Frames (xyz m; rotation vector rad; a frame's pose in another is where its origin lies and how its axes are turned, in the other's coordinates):
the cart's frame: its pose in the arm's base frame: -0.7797 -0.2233 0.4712 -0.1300 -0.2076 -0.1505
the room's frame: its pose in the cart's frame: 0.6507 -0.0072 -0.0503 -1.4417 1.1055 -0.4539
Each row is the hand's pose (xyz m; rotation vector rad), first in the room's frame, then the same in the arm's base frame.
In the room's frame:
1: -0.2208 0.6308 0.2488 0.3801 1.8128 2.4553
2: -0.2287 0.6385 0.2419 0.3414 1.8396 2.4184
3: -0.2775 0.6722 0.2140 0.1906 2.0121 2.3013
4: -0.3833 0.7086 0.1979 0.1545 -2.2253 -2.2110
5: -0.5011 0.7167 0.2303 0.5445 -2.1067 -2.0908
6: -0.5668 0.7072 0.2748 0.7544 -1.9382 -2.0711
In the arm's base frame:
1: -0.0896 0.0184 -0.0598 1.7812 2.3437 0.1382
2: -0.1000 0.0234 -0.0658 1.7566 2.3880 0.1114
3: -0.1490 0.0592 -0.0904 1.7498 2.5637 0.0131
4: -0.2097 0.1521 -0.1122 -1.5266 -2.4919 -0.0251
5: -0.2268 0.2733 -0.1096 -1.2997 -2.3472 -0.2397
6: -0.2103 0.3505 -0.0970 -1.1921 -2.2624 -0.4413

